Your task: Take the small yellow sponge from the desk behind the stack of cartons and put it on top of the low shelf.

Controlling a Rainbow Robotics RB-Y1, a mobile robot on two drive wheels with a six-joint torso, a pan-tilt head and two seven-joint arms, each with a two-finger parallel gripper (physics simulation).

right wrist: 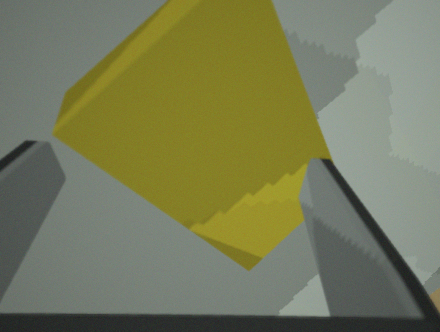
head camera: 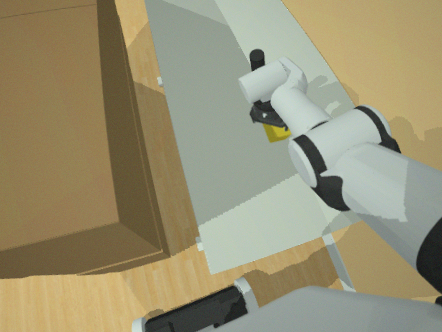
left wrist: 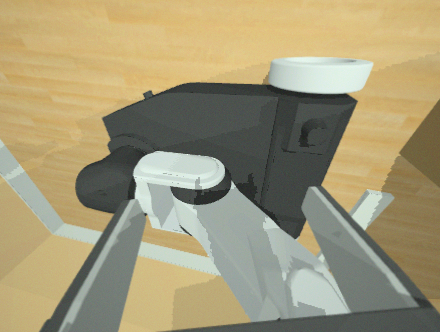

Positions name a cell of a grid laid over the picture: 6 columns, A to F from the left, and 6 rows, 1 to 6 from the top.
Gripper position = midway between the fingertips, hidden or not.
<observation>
I see my left gripper (left wrist: D4), my right gripper (right wrist: C4) and a small yellow sponge (right wrist: C3).
The left wrist view misses the small yellow sponge: it is out of frame.
</observation>
